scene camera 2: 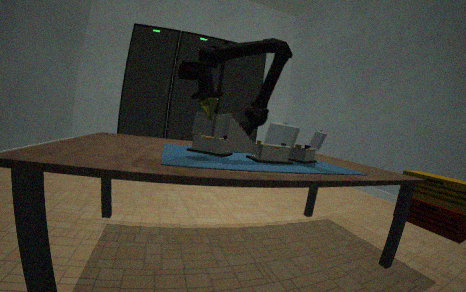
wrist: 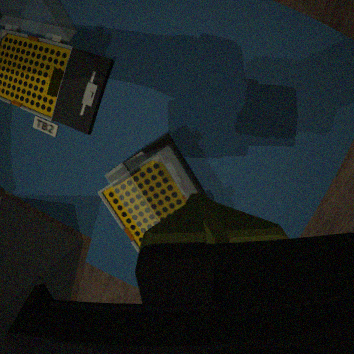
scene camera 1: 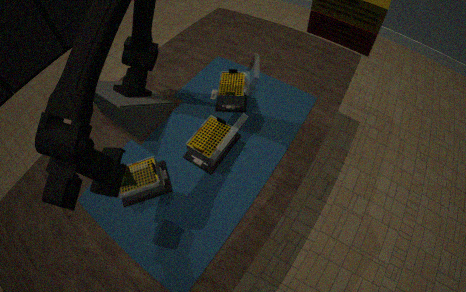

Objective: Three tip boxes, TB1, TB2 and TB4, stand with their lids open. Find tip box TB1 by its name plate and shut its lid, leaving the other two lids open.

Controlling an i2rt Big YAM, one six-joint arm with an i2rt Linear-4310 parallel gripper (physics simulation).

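Frame: origin at the arm's base, x ahead, y left, z up, level; metres.
Seen in the pictures: gripper, fingertip midpoint: (scene camera 2: 210, 119) (wrist: 195, 201) (scene camera 1: 134, 184); arm's base at its link origin: (scene camera 2: 239, 133) (scene camera 1: 132, 92).
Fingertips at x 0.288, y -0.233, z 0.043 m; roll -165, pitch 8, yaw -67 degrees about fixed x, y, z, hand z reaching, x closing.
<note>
Pixels of each thing's top centre, then the offset from my fingertips to it. "spot": a spot on its surface instead. Level surfaces: height alone.
- middle box at its top centre: (wrist: 13, 67) (scene camera 1: 209, 132) dx +0.043, dy +0.240, dz -0.053 m
- plate reading TB2 at a spot on its surface: (wrist: 45, 125) spot: dx -0.023, dy +0.239, dz -0.126 m
- far box at its top centre: (scene camera 1: 228, 81) (scene camera 2: 300, 146) dx -0.032, dy +0.445, dz -0.062 m
- blue mat at its surface level: dz -0.128 m
- brown table at its surface level: dz -0.131 m
The nearest tip box (scene camera 1: 142, 181) (scene camera 2: 212, 145) (wrist: 145, 195), with a yellow rack, has its clear lid (scene camera 2: 212, 125) raised; its name plate cannot be read. My gripper (scene camera 1: 128, 178) (scene camera 2: 209, 117) (wrist: 195, 201) is shut and empty, pointing down close to that lid. Its fingers cover a corner of the box in the wrist view; whether they touch the lid cannot be told. The middle box (scene camera 1: 212, 139) (scene camera 2: 272, 151) (wrist: 30, 75) has its lid (scene camera 2: 282, 134) up and a plate reading TB2 (wrist: 45, 125). The far box (scene camera 1: 232, 90) (scene camera 2: 303, 153) has its lid (scene camera 1: 256, 69) (scene camera 2: 320, 140) up; its plate (scene camera 1: 214, 94) is unreadable.
The boxes stand on a blue mat (scene camera 1: 280, 102) (scene camera 2: 172, 155) (wrist: 140, 105) on a brown table (scene camera 1: 195, 35) (scene camera 2: 75, 150). A grey wedge-shaped block (scene camera 1: 132, 111) is beside the arm's base. Dark cabinets (scene camera 2: 150, 80) stand behind the arm.
</note>
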